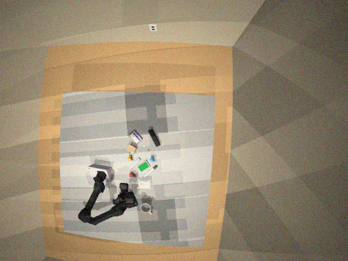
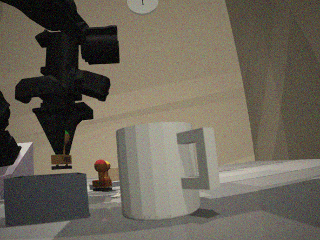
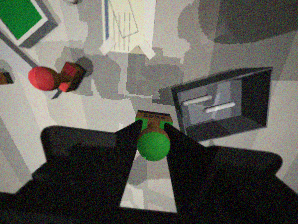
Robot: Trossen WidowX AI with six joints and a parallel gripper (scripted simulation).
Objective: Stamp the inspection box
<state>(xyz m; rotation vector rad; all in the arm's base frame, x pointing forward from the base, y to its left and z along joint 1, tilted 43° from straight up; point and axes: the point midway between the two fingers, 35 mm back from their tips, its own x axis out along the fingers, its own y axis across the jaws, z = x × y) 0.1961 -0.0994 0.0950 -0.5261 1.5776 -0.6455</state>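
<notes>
The green ink pad lies 19 cm to the left of my gripper tip, 12 cm ahead of it and 7 cm below it. Also, from my gripper tip: red-knobbed stamp 13 cm to the left, 5 cm below, 3 cm ahead; cream card 13 cm ahead, 8 cm below, 5 cm to the left; white mug 16 cm ahead, 13 cm to the right, 4 cm below.
</notes>
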